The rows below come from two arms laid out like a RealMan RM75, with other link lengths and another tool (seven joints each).
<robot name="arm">
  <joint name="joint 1" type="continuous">
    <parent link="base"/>
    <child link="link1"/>
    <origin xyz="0 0 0.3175"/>
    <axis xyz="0 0 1"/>
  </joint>
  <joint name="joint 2" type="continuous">
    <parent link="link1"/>
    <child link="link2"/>
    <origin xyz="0 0 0" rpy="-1.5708 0 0"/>
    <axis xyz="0 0 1"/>
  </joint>
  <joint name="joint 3" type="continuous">
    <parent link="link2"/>
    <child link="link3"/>
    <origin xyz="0 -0.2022 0" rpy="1.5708 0 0"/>
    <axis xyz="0 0 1"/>
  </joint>
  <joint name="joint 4" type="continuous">
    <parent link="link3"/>
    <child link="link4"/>
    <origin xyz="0 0 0" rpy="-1.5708 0 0"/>
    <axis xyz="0 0 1"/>
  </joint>
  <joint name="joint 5" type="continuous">
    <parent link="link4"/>
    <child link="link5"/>
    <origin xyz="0 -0.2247 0" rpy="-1.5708 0 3.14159"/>
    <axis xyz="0 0 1"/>
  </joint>
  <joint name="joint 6" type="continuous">
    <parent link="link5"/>
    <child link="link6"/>
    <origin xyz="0 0 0" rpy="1.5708 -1.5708 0"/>
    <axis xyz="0 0 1"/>
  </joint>
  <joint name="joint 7" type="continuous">
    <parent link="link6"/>
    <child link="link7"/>
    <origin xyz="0.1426 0 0" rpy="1.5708 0 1.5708"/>
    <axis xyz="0 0 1"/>
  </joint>
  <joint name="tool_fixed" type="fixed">
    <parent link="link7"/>
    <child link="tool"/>
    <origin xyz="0.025 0 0.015" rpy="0 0.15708 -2.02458"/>
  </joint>
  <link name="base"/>
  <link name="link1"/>
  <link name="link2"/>
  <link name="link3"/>
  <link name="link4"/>
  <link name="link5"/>
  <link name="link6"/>
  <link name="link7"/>
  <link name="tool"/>
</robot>
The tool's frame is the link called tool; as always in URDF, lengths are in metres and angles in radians. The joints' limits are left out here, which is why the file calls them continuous.
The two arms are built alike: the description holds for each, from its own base.
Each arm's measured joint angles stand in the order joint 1, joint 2, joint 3, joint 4, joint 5, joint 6, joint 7.
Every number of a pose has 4 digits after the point. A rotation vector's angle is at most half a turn.
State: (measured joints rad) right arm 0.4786 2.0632 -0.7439 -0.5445 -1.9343 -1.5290 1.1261; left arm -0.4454 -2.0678 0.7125 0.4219 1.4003 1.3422 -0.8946
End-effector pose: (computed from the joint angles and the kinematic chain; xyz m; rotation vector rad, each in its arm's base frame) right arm 0.2646 0.2978 0.0610 -1.6453 -1.8228 -0.1180; left arm -0.2372 0.3433 0.1310 0.7709 2.4753 1.6348
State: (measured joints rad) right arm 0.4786 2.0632 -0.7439 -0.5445 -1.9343 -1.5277 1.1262; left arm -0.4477 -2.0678 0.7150 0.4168 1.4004 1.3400 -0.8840
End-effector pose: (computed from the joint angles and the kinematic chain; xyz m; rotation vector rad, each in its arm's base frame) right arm 0.2648 0.2979 0.0611 -1.6457 -1.8225 -0.1196; left arm -0.2368 0.3432 0.1293 0.7821 2.4773 1.6340
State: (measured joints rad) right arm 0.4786 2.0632 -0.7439 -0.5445 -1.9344 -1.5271 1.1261; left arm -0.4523 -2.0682 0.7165 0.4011 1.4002 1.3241 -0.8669
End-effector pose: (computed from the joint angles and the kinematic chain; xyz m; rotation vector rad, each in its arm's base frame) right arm 0.2649 0.2980 0.0610 -1.6458 -1.8225 -0.1204; left arm -0.2385 0.3438 0.1252 0.7826 2.4931 1.6369
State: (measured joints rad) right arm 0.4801 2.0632 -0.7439 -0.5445 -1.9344 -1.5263 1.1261; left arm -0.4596 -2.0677 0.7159 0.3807 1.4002 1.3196 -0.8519
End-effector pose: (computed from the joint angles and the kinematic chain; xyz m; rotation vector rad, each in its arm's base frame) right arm 0.2645 0.2984 0.0611 -1.6446 -1.8236 -0.1208; left arm -0.2386 0.3436 0.1210 0.7829 2.4990 1.6315
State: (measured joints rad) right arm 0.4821 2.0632 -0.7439 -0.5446 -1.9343 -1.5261 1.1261; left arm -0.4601 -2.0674 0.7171 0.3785 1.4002 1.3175 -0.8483
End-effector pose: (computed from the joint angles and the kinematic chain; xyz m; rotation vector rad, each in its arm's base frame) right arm 0.2639 0.2990 0.0611 -1.6426 -1.8251 -0.1202; left arm -0.2388 0.3436 0.1204 0.7858 2.5016 1.6313
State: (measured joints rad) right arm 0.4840 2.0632 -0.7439 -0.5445 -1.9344 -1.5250 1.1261; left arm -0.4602 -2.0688 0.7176 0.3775 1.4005 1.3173 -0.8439
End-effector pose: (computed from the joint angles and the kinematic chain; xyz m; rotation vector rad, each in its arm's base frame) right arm 0.2635 0.2996 0.0611 -1.6412 -1.8265 -0.1207; left arm -0.2385 0.3433 0.1194 0.7898 2.5015 1.6310
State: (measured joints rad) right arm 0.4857 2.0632 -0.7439 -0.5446 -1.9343 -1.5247 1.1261; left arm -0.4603 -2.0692 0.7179 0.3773 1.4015 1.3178 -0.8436
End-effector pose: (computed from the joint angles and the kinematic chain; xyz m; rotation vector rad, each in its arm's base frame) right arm 0.2630 0.3001 0.0611 -1.6395 -1.8278 -0.1204; left arm -0.2384 0.3431 0.1191 0.7910 2.5017 1.6291
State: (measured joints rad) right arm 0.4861 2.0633 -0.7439 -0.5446 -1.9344 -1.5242 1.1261; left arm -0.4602 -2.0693 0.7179 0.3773 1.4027 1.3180 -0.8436
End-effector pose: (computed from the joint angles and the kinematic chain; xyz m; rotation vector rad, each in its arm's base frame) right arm 0.2629 0.3003 0.0610 -1.6393 -1.8280 -0.1208; left arm -0.2384 0.3430 0.1189 0.7918 2.5025 1.6276
